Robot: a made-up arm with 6 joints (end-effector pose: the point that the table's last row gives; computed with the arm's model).
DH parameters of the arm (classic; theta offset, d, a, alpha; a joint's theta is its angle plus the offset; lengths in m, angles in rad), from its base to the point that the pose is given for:
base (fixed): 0.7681 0 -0.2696 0
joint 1: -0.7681 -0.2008 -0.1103 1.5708
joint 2: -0.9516 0 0.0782 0
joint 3: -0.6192 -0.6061 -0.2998 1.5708
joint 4: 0 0.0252 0.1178 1.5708
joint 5: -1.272 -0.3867 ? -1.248
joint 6: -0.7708 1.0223 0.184 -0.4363
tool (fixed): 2.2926 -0.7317 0 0
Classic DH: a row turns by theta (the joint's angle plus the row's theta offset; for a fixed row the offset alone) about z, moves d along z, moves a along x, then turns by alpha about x.
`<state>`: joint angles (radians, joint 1 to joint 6).
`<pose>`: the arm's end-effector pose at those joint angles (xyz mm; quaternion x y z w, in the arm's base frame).
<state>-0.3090 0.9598 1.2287 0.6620 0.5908 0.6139</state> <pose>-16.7 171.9 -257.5 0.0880 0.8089 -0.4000 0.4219</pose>
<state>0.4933 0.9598 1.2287 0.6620 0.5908 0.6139</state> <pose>-329.0 189.7 -257.5 -0.2349 0.7790 -0.2035 0.5446</pose>
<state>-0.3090 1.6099 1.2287 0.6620 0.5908 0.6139</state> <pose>-17.1 172.0 -143.1 0.1641 0.5993 -0.4308 0.6544</pose>
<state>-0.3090 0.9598 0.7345 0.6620 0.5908 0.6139</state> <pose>-53.1 183.5 -294.1 0.0235 0.9124 -0.3481 0.2141</pose>
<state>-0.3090 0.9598 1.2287 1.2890 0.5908 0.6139</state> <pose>-211.6 65.8 -366.5 0.3805 0.7925 -0.3441 0.3298</pose>
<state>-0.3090 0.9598 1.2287 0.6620 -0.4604 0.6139</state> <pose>-204.4 281.1 -63.3 0.1890 0.4133 -0.6860 0.5683</pose>
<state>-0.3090 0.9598 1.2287 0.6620 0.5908 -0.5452</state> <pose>-46.2 303.5 -627.8 -0.3158 0.5865 -0.6980 0.2629</pose>
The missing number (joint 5, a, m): 0.0375
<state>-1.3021 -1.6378 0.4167 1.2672 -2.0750 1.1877</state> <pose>691.3 -261.2 -253.0 -0.2029 0.9551 -0.2151 0.0167</pose>
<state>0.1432 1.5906 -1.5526 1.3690 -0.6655 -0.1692</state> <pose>-320.2 44.1 28.7 0.7203 -0.2633 0.6052 0.2136</pose>
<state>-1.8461 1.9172 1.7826 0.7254 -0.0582 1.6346</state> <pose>-24.6 51.2 -327.5 0.1798 -0.2241 -0.6498 0.7037</pose>
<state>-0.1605 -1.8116 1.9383 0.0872 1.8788 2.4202</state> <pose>-914.2 55.3 -117.3 -0.3010 -0.2045 0.1854 0.9128</pose>
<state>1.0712 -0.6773 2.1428 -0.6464 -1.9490 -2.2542</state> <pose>-404.9 117.5 112.8 0.3269 -0.0940 -0.8272 0.4473</pose>
